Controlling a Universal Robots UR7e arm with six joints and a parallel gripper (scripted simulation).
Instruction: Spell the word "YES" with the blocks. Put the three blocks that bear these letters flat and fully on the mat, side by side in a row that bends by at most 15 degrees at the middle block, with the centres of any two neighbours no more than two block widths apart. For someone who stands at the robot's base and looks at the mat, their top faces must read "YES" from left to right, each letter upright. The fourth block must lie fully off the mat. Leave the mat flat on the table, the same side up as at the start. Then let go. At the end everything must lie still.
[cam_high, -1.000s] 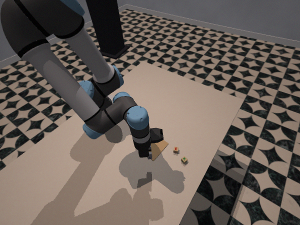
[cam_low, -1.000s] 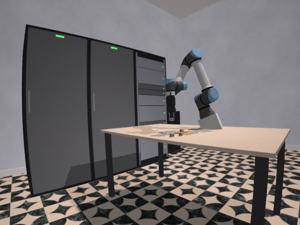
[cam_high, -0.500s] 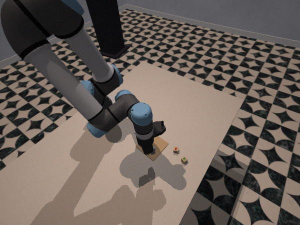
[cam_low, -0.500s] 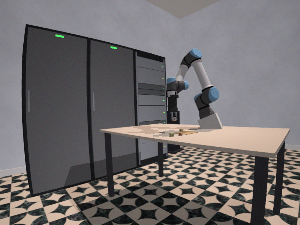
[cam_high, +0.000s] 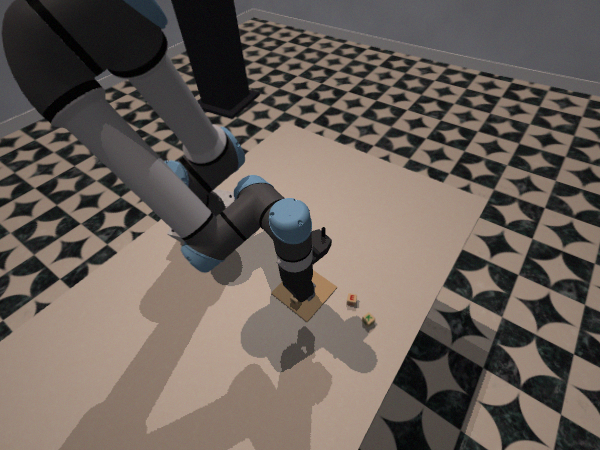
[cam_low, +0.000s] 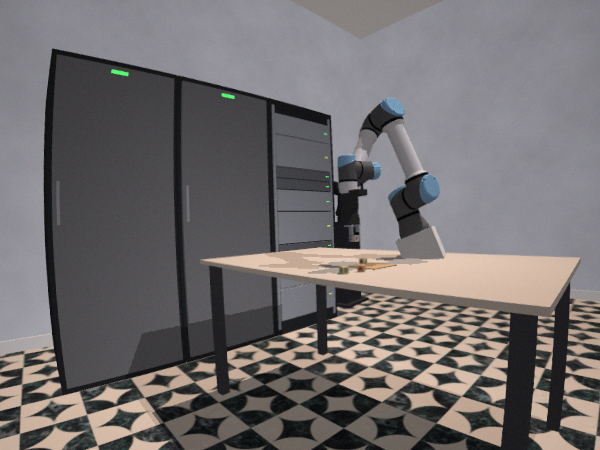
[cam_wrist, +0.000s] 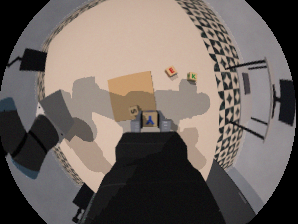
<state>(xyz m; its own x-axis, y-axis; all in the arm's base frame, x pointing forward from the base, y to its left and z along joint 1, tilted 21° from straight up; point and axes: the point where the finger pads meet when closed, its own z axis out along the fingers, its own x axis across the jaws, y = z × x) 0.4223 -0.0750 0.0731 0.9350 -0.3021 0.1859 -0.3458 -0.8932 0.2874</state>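
My hand is 4 cm past the mat, 5 cm to the right of it and 12 cm above it. Also, from my hand: S block 4 cm behind, 1 cm to the left, 10 cm below.
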